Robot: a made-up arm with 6 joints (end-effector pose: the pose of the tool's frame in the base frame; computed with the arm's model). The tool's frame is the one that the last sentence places.
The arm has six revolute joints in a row. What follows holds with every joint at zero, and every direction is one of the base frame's. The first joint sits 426.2 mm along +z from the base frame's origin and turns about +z. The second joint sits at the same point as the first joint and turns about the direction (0, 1, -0.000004). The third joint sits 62.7 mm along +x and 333.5 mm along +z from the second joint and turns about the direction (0, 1, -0.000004). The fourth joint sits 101.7 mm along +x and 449.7 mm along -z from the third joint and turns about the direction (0, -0.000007, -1). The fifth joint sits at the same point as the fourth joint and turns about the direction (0, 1, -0.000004). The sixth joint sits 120.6 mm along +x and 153.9 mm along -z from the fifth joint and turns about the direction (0, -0.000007, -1). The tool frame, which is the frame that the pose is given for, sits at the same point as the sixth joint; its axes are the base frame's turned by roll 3.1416, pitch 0 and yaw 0 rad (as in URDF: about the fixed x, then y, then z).
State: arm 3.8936 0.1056 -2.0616 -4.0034 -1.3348 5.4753
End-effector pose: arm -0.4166 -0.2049 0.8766 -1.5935 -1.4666 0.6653
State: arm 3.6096 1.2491 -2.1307 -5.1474 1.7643 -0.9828
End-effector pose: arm -0.6157 -0.4882 0.1516 -1.1283 1.8238 -1.6521
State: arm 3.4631 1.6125 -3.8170 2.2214 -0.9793 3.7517
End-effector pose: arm -0.7048 -0.0712 0.5942 -0.2595 -1.6387 -0.3739
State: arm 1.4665 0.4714 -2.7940 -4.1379 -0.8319 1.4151
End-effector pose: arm 0.2200 0.5293 1.0088 -0.0319 1.5271 1.2512
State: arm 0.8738 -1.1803 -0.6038 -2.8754 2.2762 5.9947
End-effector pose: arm 0.0945 0.0328 0.9882 0.7322 -0.6226 0.4730
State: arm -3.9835 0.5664 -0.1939 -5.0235 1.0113 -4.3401
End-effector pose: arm -0.0985 0.0154 0.0542 1.6943 -1.0476 0.2670
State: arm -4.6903 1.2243 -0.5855 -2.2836 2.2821 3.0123
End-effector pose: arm 0.1421 0.2597 -0.0100 -1.2681 -1.2729 -2.2328
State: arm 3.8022 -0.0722 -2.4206 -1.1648 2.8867 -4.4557
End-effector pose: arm -0.2507 -0.0139 1.0516 -2.4486 -1.1643 -0.6570
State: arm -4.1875 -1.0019 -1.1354 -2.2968 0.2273 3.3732
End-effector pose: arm -0.1822 0.1910 1.0345 -0.8175 -0.2811 -0.0557
